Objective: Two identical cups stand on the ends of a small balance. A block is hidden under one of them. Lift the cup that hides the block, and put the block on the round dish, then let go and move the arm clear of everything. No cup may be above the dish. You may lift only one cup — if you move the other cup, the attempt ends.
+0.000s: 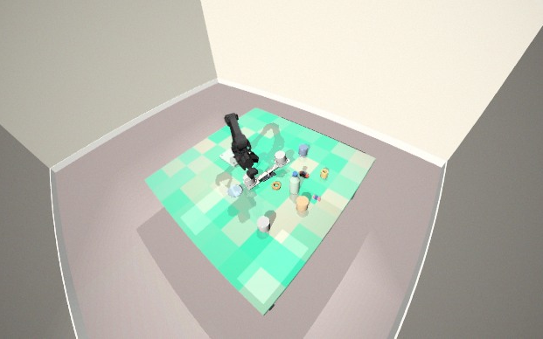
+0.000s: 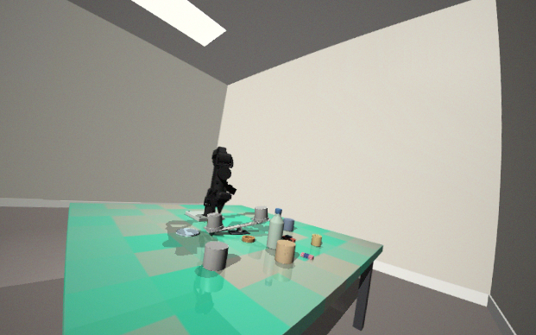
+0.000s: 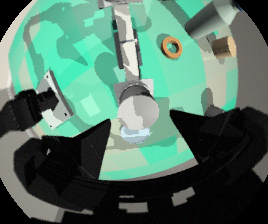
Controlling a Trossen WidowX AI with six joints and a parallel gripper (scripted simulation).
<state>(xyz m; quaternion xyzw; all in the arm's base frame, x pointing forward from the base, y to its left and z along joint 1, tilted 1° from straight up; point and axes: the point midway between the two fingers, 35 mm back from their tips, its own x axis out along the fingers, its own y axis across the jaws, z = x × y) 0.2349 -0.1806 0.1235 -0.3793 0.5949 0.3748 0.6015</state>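
My gripper tip is now 70 mm above the grey block. Also, from my gripper tip: blue cup (460 mm to the left, 170 mm ahead, 70 mm below); then bottle (280 mm ahead, 100 mm to the left, 10 mm above); then light blue round dish (100 mm to the right, 100 mm below, 60 mm behind).
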